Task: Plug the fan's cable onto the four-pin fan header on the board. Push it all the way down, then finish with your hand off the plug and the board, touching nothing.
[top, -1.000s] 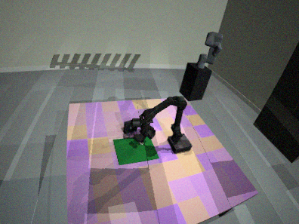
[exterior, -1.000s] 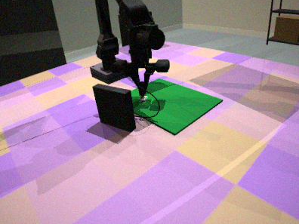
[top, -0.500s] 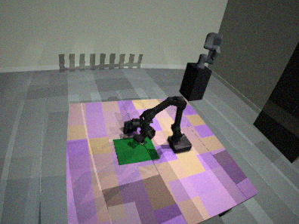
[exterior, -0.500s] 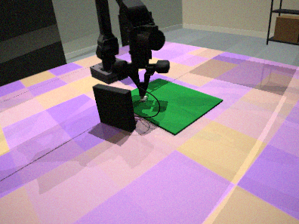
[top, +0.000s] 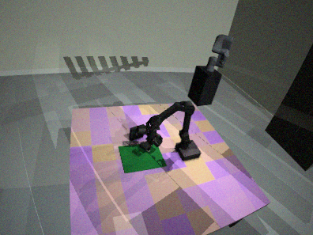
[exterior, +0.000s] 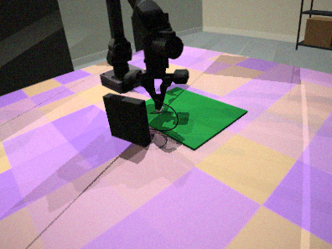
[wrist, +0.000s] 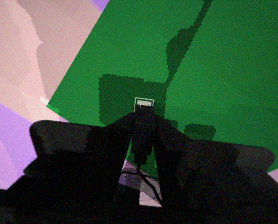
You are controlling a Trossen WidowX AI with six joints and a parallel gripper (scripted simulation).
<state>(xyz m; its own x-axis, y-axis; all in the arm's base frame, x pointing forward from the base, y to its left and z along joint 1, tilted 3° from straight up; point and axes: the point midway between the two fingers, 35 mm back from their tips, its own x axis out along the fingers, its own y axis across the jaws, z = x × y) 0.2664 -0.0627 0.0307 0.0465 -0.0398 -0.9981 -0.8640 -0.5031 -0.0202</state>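
Right now the white four-pin header is 3 cm below my gripper tip and 1 cm to the right of it. From my gripper tip the other things lie so: dark plug 1 cm to the right, 1 cm above; black fan block 15 cm to the right, 4 cm ahead, 3 cm above; green board 7 cm ahead, 4 cm to the left, 4 cm below.
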